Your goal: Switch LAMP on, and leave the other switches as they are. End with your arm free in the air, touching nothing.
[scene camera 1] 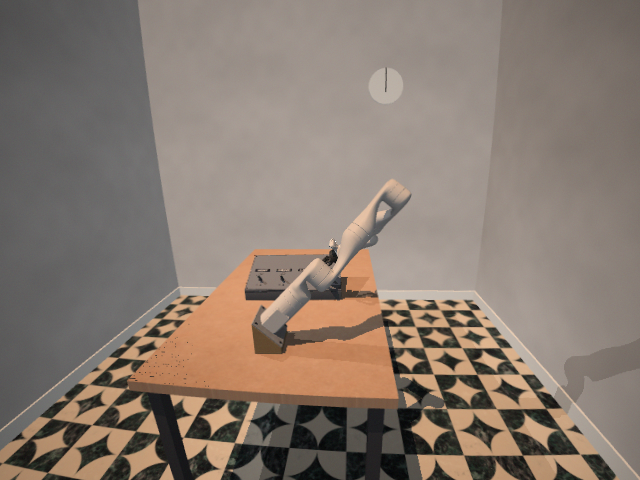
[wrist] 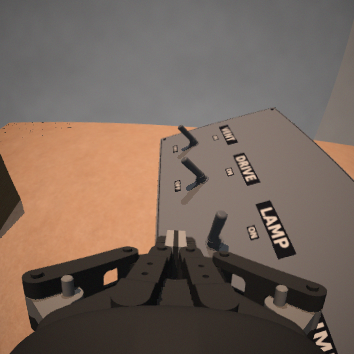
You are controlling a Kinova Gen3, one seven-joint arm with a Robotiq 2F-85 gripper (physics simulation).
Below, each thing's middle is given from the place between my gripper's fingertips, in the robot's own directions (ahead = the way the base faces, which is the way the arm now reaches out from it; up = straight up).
The grey switch panel (scene camera 1: 269, 267) is 120 mm ahead of my hand, 100 mm to the left of it and 80 mm below it.
